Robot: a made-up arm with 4 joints. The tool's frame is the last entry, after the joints.
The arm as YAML. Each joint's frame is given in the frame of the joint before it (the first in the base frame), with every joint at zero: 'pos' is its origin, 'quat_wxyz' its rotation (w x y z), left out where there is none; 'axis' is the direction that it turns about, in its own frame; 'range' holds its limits. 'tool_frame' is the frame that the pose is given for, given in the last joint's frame.
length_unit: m
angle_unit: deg
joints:
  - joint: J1
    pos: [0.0, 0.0, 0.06]
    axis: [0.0, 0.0, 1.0]
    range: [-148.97, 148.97]
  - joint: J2
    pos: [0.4, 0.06, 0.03]
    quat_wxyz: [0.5, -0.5, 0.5, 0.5]
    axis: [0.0, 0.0, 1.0]
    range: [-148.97, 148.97]
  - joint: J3
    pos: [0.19, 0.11, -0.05]
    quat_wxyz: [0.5, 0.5, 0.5, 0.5]
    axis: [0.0, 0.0, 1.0]
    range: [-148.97, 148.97]
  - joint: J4
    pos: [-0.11, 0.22, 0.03]
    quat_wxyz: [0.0, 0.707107, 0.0, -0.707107]
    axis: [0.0, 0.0, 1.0]
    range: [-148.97, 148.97]
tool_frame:
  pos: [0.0, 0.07, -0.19]
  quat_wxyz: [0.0, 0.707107, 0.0, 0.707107]
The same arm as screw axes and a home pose.
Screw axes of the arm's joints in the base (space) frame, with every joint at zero. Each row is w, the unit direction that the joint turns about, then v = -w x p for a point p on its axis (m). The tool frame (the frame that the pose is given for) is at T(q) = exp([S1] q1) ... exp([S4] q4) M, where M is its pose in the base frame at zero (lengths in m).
S1 = (0, 0, 1, 0.0000, 0.0000, 0.0000)
S2 = (0, 1, 0, -0.0900, 0.0000, 0.4000)
S3 = (0, 0, -1, -0.0100, 0.2900, 0.0000)
S4 = (1, 0, 0, 0.0000, -0.1300, -0.2300)
M =
1 0 0 0.2100
0 1 0 0.1600
0 0 1 -0.1300
0 0 0 1
Joint limits (rad, base to tool): -2.6000..2.6000 -2.6000..2.6000 -2.6000..2.6000 -2.6000..2.6000

